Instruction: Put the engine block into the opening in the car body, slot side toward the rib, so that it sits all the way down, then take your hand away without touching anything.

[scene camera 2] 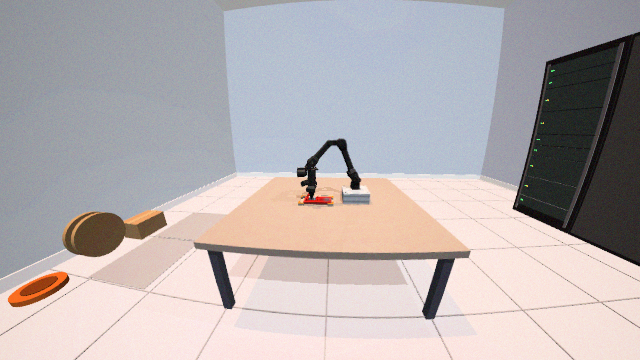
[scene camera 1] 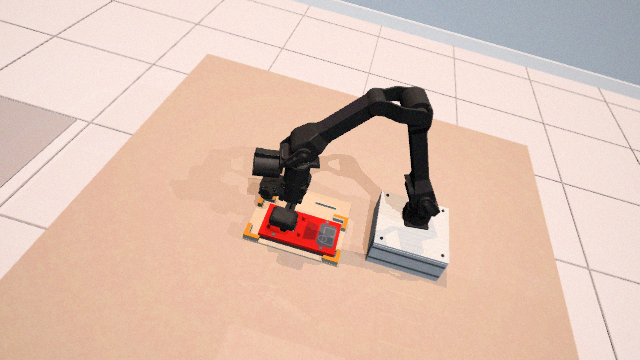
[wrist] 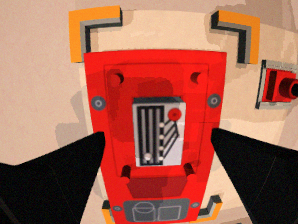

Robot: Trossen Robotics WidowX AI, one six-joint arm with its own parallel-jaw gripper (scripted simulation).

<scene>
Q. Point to a car body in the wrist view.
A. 113, 78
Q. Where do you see an engine block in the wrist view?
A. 153, 117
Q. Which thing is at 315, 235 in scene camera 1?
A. A car body.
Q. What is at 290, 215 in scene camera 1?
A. My gripper.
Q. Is my gripper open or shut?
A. Open.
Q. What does my gripper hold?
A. Nothing.
</scene>
